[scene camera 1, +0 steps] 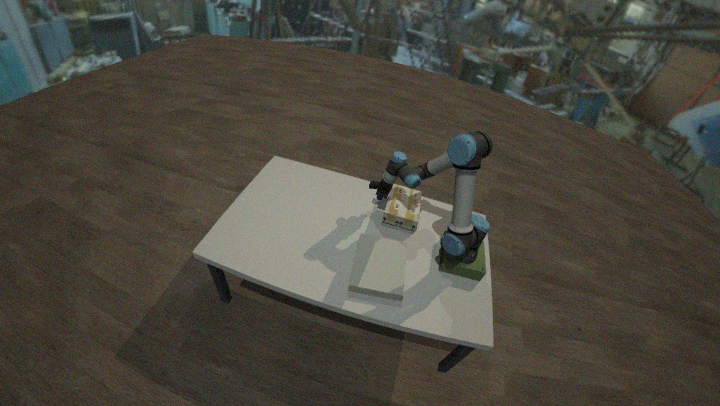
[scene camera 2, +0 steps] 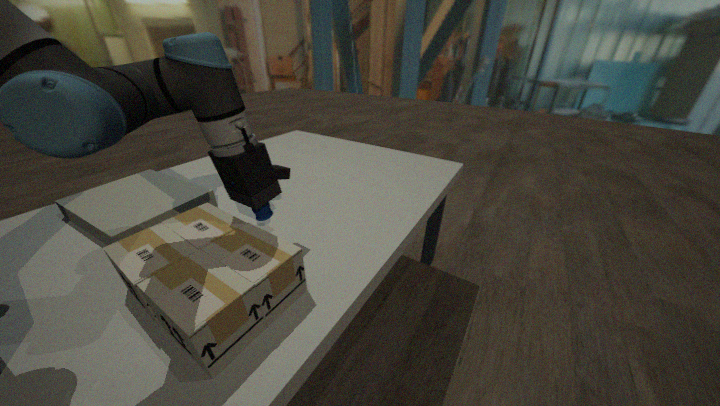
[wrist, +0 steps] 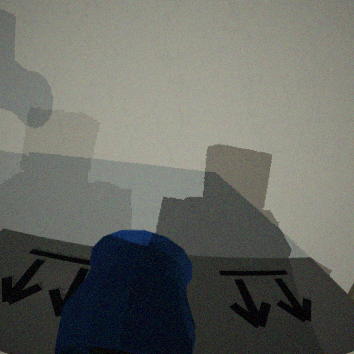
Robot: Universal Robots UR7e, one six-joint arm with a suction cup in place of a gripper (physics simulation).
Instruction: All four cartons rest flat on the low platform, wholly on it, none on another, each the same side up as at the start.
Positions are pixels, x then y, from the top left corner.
Scene:
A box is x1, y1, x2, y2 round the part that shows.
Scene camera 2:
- low grey platform: 111, 212 [55, 169, 216, 245], on the table
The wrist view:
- my suction cup: 135, 288 [54, 229, 194, 353]

